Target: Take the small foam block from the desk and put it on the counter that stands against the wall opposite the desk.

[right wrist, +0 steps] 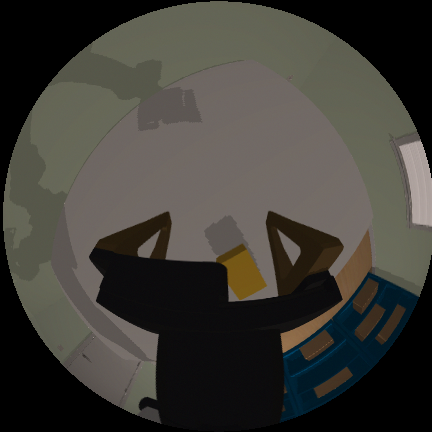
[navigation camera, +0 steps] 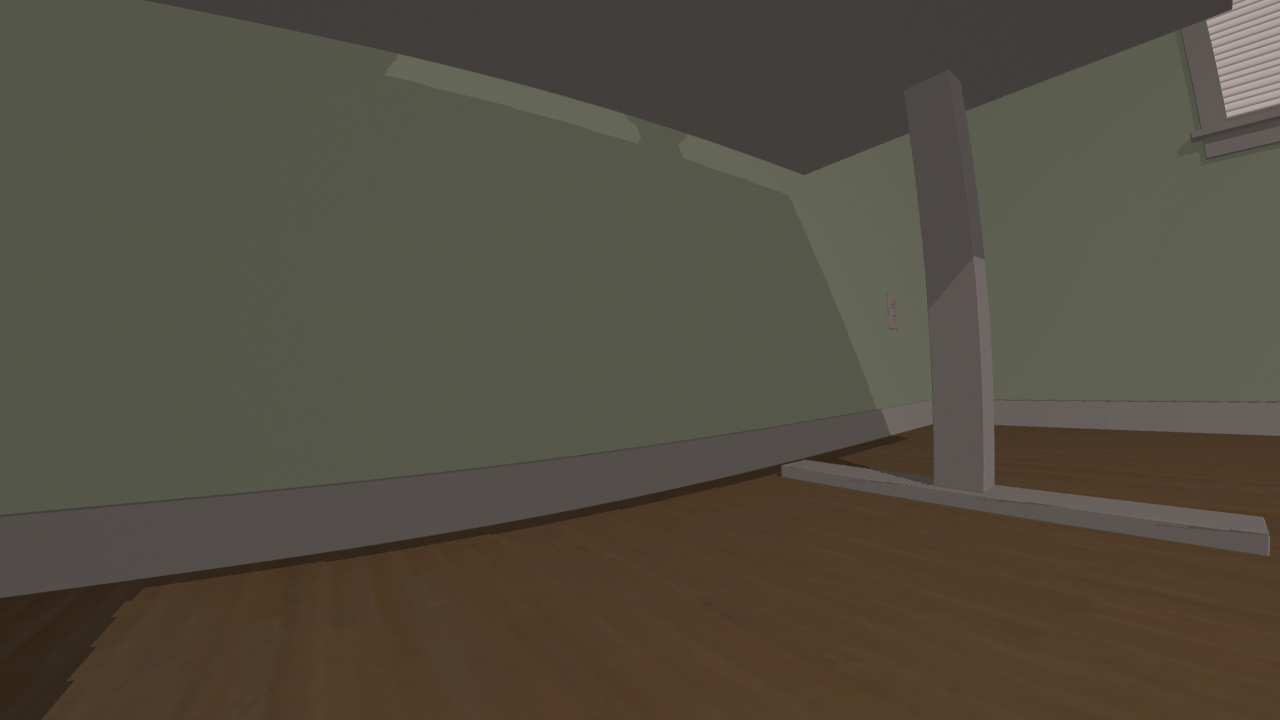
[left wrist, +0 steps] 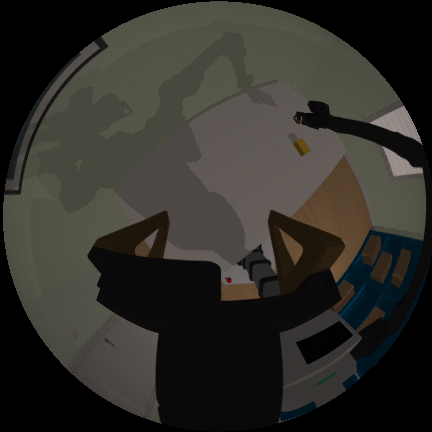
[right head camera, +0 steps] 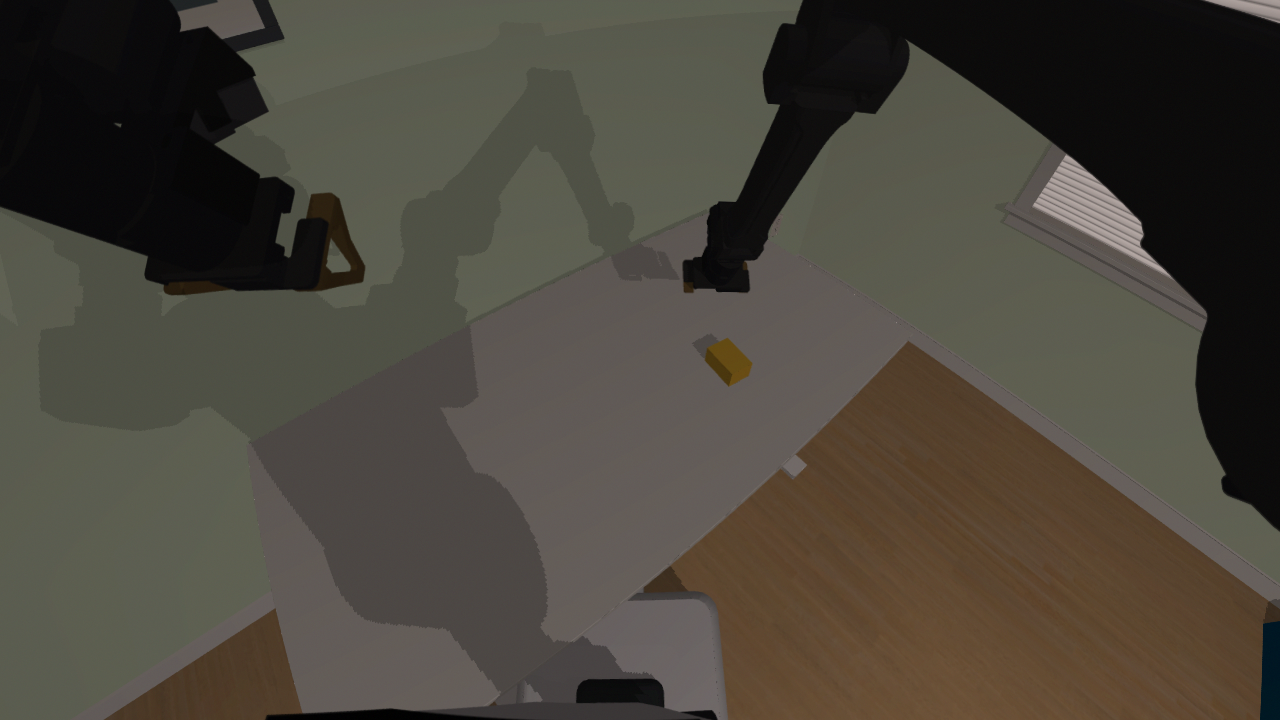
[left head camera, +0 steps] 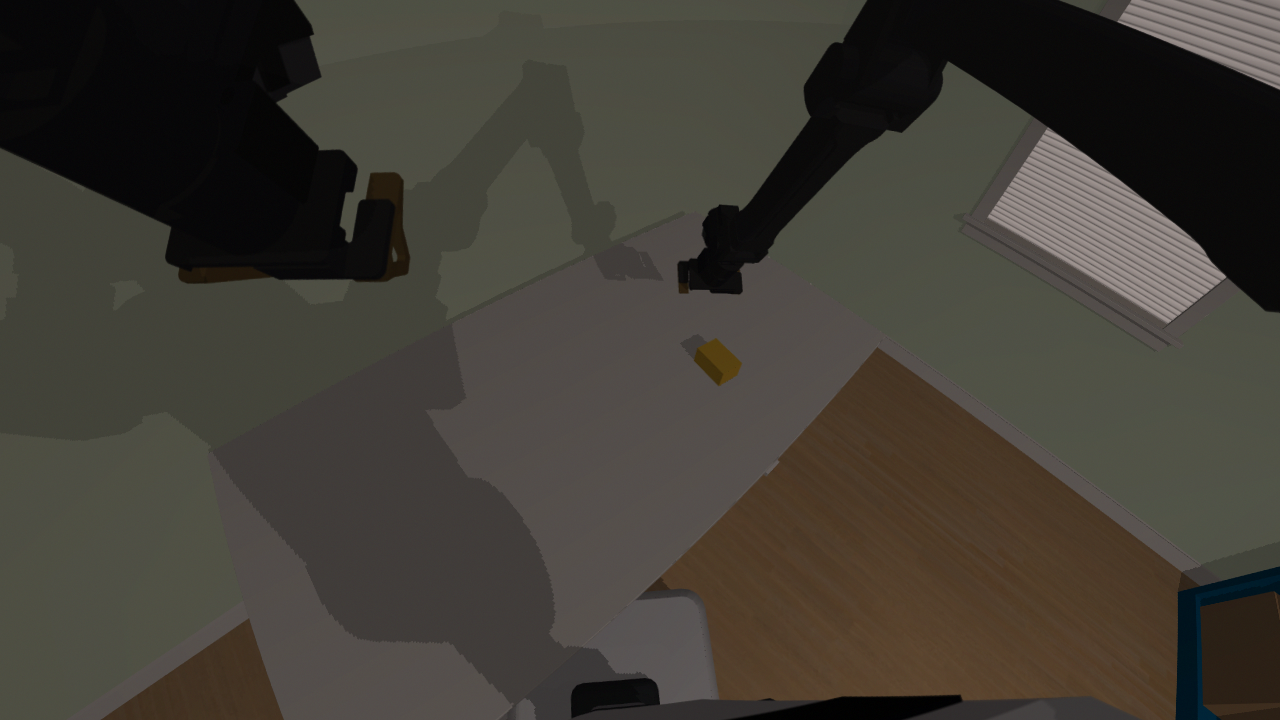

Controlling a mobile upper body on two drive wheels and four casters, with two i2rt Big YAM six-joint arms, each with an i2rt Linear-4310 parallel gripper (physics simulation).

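Places are measured from the left arm's base along level axes (x left, y up, z ahead), in millimetres.
Pixels of known places: left gripper, fingertip midpoint: (left wrist: 218,215) (right head camera: 314,276) (left head camera: 347,266); right gripper, fingertip midpoint: (right wrist: 218,216) (left wrist: 300,119) (right head camera: 709,286) (left head camera: 700,287).
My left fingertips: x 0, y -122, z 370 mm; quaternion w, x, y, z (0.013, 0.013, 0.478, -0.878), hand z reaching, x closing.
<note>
For each thing: its middle in the pictures, then the offset to it from my left fingertips. "pt": a spot on its surface instead. Level surfaces: height alone.
- yellow foam block at the middle of its body: (right wrist: 241,271) (right head camera: 728,361) (left head camera: 717,361) (left wrist: 301,146) dy -545, dx -485, dz +352 mm
- pale desk at its surface level: dy -568 mm
- desk leg at a spot on its surface: (navigation camera: 957,376) pt dy -1086, dx -670, dz +660 mm
The yellow foam block (left head camera: 718,361) (right head camera: 729,361) (left wrist: 302,147) (right wrist: 242,273) lies on the pale desk (left head camera: 572,465) (right head camera: 590,465) (left wrist: 240,150) (right wrist: 240,150). My right gripper (right wrist: 218,216) is open and empty above the desk, behind the block in both head views. In the right wrist view the block shows low between the spread fingers, partly hidden by the gripper body. My left gripper (left wrist: 218,215) is open and empty, at the left of both head views, away from the block. The counter cannot be made out in these views.
A blue rack (left head camera: 1188,644) with brown boxes stands at the lower right of the left head view. A white rounded seat (left head camera: 671,617) (right head camera: 675,622) is at the desk's near edge. A desk leg (navigation camera: 957,376) stands under the desk. Green walls meet behind it.
</note>
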